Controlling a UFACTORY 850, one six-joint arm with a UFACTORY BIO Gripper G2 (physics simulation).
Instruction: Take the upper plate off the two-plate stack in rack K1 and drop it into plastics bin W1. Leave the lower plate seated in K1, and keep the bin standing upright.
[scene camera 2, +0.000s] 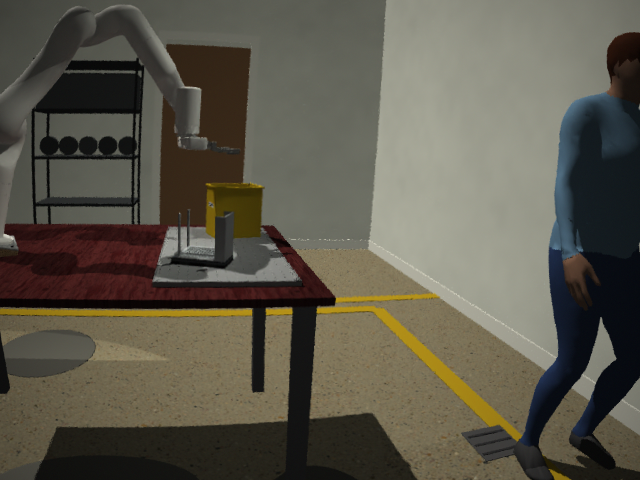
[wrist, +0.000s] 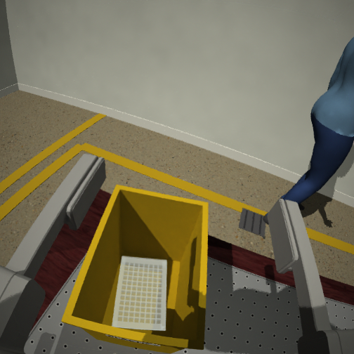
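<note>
The yellow plastics bin W1 (scene camera 2: 235, 212) (wrist: 145, 220) stands upright on the perforated board. A white gridded plate (wrist: 141, 295) lies inside on its bottom in the wrist view. Rack K1 (scene camera 2: 223, 240), with a dark base, thin posts and a tall grey upright, stands in front of the bin in the scene view. A pale gridded plate (scene camera 2: 200, 251) sits low in it and looks level; its seating is too small to judge finely. My gripper (scene camera 2: 235, 151) (wrist: 189, 200) is partly open and empty, above the bin, with its fingers apart and clear of the rim.
The grey perforated board (scene camera 2: 263, 271) (wrist: 237, 305) lies on the dark red table (scene camera 2: 103, 286) near its right end. A person in blue (scene camera 2: 594, 155) (wrist: 332, 120) stands beyond the table by the wall. A black shelf unit (scene camera 2: 87, 157) stands behind the arm.
</note>
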